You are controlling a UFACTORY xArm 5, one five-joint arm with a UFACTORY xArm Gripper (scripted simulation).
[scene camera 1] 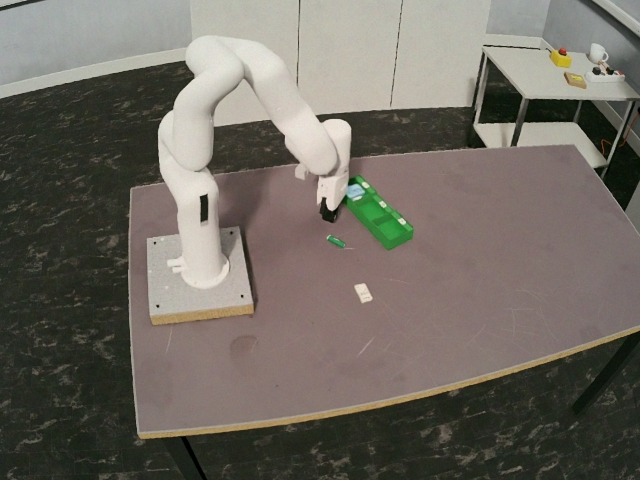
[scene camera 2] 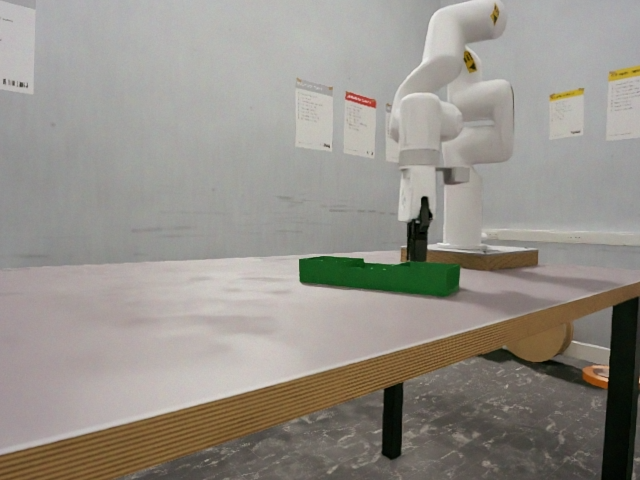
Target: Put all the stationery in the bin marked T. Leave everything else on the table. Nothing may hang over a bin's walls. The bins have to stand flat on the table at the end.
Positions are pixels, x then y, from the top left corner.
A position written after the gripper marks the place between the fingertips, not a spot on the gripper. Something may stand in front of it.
Scene:
gripper: scene camera 1 329, 218; scene camera 2 416, 260
long green bin: scene camera 1 392, 232; scene camera 2 438, 279

